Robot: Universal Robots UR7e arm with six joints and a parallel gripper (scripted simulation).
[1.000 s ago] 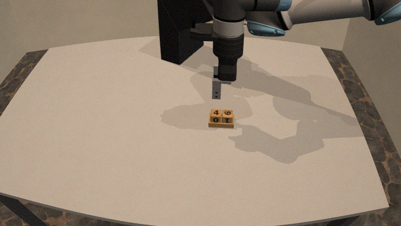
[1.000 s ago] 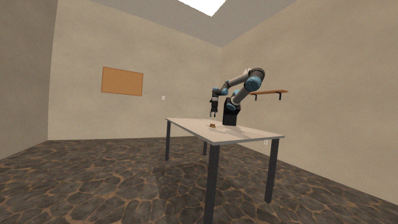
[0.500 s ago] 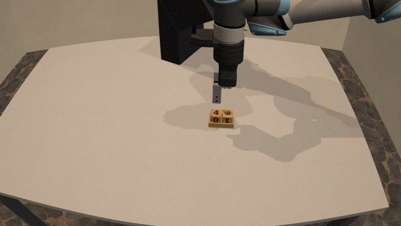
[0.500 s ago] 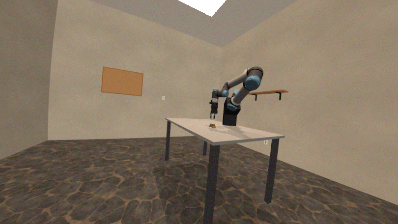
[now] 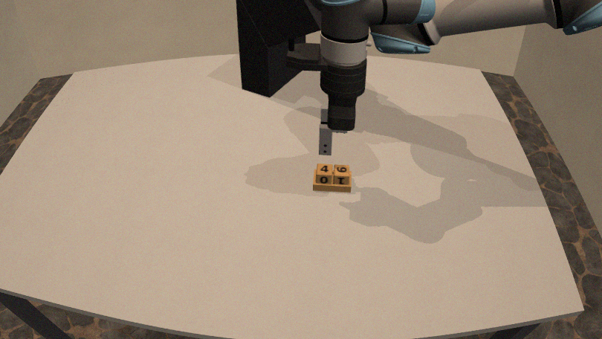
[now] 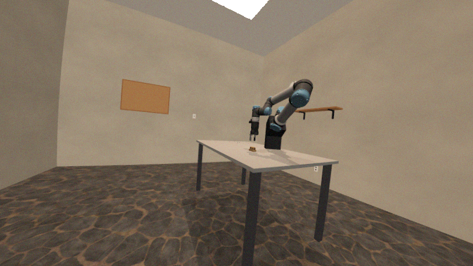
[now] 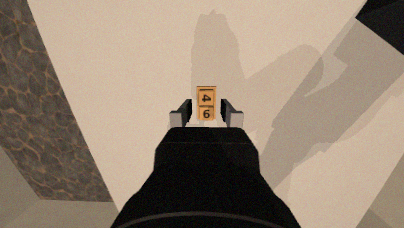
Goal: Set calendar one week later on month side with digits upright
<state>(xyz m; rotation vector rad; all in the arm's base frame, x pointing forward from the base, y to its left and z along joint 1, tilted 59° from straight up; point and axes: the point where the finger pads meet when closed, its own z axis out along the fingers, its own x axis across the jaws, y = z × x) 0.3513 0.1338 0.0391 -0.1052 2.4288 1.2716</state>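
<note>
The cube lies 1 cm behind my hand, 3 cm to the left of it and 9 cm below it. Also, from my hand: orange tray (1 cm behind, 2 cm to the left, 11 cm below).
</note>
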